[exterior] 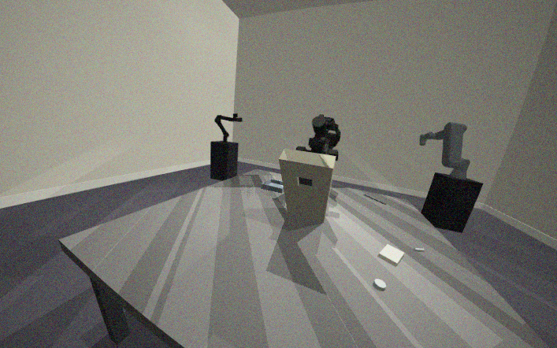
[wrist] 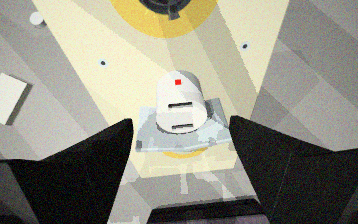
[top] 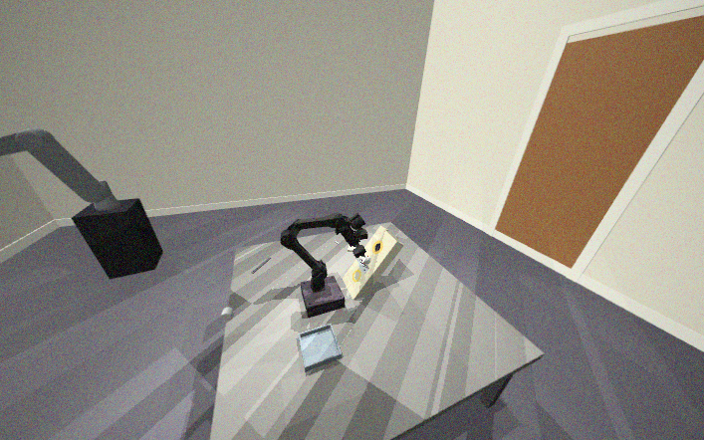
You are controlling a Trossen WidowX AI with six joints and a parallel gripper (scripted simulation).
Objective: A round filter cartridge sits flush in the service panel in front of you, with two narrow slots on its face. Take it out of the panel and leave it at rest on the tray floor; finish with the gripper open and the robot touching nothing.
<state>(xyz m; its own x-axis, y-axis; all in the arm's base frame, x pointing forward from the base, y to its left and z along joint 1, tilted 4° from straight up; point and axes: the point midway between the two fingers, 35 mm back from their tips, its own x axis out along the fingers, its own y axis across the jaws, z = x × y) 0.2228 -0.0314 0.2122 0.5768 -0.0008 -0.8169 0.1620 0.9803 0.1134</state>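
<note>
The white round filter cartridge is 2 cm ahead of my gripper tip and 5 cm below it. The rest, counted from my gripper tip: cream block: 13 cm ahead, 34 cm to the left, 23 cm below; then cream service panel: 6 cm ahead, 7 cm below; then blue-grey tray: 34 cm behind, 26 cm to the right, 23 cm below.
</note>
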